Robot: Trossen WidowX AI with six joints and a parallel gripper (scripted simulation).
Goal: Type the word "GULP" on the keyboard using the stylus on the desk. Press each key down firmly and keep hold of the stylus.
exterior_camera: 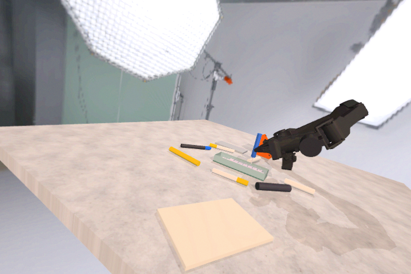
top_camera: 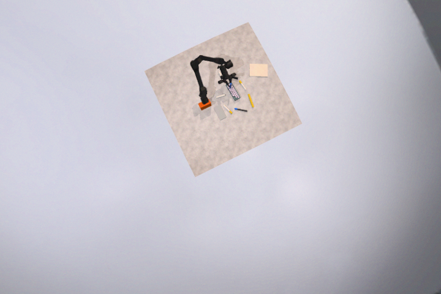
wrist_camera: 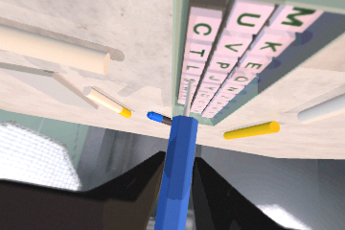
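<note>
Right now my gripper tip is 100 mm short of the black cylinder, 100 mm to the right of it and 70 mm above it. From my gripper tip the other things lie so: blue stylus: 10 mm below; yellow stick: 130 mm ahead, 220 mm to the right, 70 mm below; grey flat block: 220 mm behind, 150 mm to the right, 80 mm below.
</note>
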